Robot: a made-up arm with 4 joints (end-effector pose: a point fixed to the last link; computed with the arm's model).
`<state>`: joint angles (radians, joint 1 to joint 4).
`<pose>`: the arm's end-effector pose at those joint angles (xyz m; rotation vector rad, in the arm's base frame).
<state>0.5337 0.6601 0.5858 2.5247</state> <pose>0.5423 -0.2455 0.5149 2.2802 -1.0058 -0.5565</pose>
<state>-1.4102 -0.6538 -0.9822 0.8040</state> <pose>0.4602 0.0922 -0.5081 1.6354 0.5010 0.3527</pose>
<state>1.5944 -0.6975 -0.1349 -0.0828</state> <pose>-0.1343 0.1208 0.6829 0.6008 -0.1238 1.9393</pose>
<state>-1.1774 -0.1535 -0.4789 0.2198</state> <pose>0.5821 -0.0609 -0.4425 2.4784 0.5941 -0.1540</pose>
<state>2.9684 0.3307 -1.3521 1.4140</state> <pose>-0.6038 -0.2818 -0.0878 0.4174 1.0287 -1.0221</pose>
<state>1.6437 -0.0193 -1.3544 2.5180</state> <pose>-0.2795 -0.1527 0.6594 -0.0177 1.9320 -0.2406</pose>
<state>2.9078 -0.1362 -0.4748 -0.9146</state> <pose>-0.6131 -0.0555 -0.0466 -1.0833 -0.1356 1.7531</pose>
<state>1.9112 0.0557 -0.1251 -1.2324</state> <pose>-0.3682 -0.0989 0.5848 -0.2473 1.2602 2.0527</pose>
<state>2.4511 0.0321 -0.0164 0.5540</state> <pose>-0.5792 -0.0964 0.2979 0.1254 -0.6603 2.9793</pose>
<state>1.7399 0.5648 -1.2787 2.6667</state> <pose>-0.2202 -0.3375 0.6641 -0.6535 1.7939 0.2408</pose>
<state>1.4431 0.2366 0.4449 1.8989</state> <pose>-0.0481 -0.1425 0.7181 2.2614 -1.4083 1.2912</pose>
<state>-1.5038 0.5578 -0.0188 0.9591</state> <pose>0.2925 -0.2458 -0.5966 2.1557 -0.3287 -1.6058</pose>
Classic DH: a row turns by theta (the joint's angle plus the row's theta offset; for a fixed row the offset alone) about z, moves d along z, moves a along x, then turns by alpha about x. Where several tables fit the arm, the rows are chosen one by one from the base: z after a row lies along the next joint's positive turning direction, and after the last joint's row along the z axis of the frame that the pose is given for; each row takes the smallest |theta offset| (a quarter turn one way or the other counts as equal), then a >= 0, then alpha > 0; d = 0 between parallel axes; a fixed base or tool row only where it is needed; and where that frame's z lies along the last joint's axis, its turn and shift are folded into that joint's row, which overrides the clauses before.
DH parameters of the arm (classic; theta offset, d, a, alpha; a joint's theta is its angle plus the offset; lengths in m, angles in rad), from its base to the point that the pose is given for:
base (fixed): 0 0.0632 0.079 1.5708
joint 1: 1.512 0.1387 -0.0267 1.7077
joint 2: 0.7994 0.4336 0.2723 1.0431
joint 3: 1.3999 0.2908 0.0614 -2.115
joint 4: 1.3367 0.0466 -0.0127 1.0732
tool (fixed): -2.2451 0.011 0 0

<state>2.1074 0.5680 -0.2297 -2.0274</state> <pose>-0.4081 -0.2569 0.5309 -1.2394 1.6586 1.4115</pose>
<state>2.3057 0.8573 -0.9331 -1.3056</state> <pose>-0.4534 -0.3601 0.4881 -1.0734 0.4774 2.4066</pose>
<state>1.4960 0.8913 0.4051 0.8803</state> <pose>0.0208 -0.2829 0.7262 -1.9107 -0.2722 -1.9056</pose>
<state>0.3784 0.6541 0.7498 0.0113</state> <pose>0.5935 -0.2197 0.4637 -1.8622 -0.7620 -0.9940</pose>
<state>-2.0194 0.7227 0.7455 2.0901</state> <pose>-0.0611 -0.2480 -0.5630 0.5568 0.2796 -2.6216</pose>
